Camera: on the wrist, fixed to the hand. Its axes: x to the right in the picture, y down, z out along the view.
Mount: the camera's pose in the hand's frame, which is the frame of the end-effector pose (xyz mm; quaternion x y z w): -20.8 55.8 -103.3 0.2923 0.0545 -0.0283 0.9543
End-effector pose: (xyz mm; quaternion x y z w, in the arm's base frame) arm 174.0 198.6 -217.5 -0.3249 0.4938 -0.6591 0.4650
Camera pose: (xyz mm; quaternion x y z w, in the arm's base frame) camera 106.0 249.6 -301.2 -0.1522 0.2947 -0.8042 0.4932
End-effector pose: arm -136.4 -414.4 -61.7 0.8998 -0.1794 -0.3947 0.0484
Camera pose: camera -90.1 -464.5 36.1 -0.8995 0.2585 0.2766 0.2182
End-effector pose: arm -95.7 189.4 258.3 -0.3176 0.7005 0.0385 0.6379
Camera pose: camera -213.4 194.6 276.7 -0.1386 0.7056 -0.2034 0.6645
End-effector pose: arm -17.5 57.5 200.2 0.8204 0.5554 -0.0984 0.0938
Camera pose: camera 32.7 45.7 307.7 -0.8000 -0.5296 0.2142 0.1834
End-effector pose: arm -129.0 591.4 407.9 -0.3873 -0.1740 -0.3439 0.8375
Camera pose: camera -101.4 547.1 300.7 -0.1011 -0.2319 -0.3222 0.9123
